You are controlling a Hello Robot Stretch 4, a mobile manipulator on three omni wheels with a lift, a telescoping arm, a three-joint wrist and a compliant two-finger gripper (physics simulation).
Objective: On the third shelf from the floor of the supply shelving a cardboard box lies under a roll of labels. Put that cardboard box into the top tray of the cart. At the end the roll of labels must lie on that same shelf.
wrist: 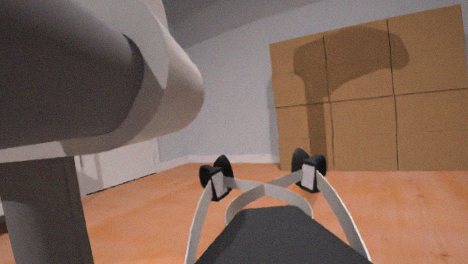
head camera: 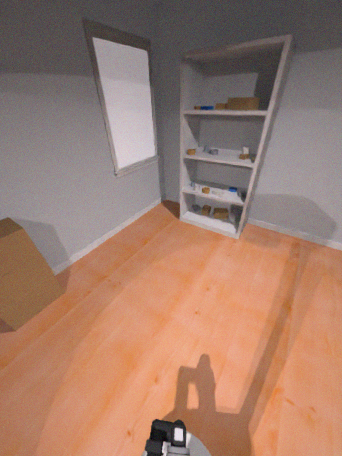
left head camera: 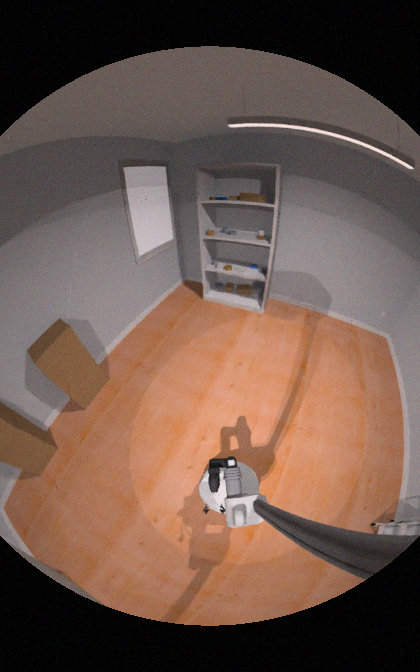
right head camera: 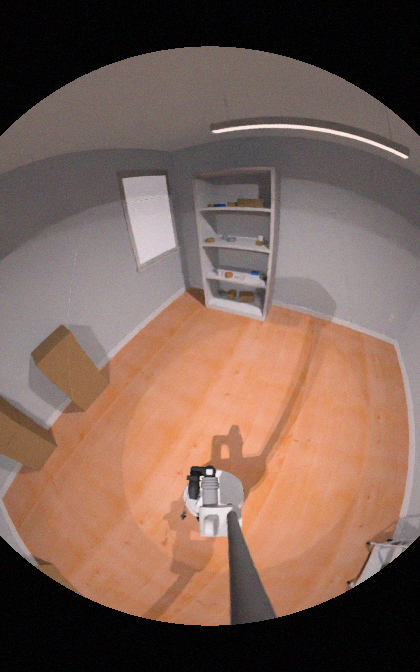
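Note:
The supply shelving stands across the room, by the window corner. On its third shelf from the floor, near the right end, a small brown cardboard box lies under a white roll of labels. My gripper is open and empty, held close to my base, far from the shelving. The cart shows partly at the lower right edge of both side head views; its top tray is not clearly visible.
Two tall cardboard stacks, a nearer one and a farther one, stand along the left wall. A wide cardboard stack stands at the right in the wrist view. Other small items share the shelves.

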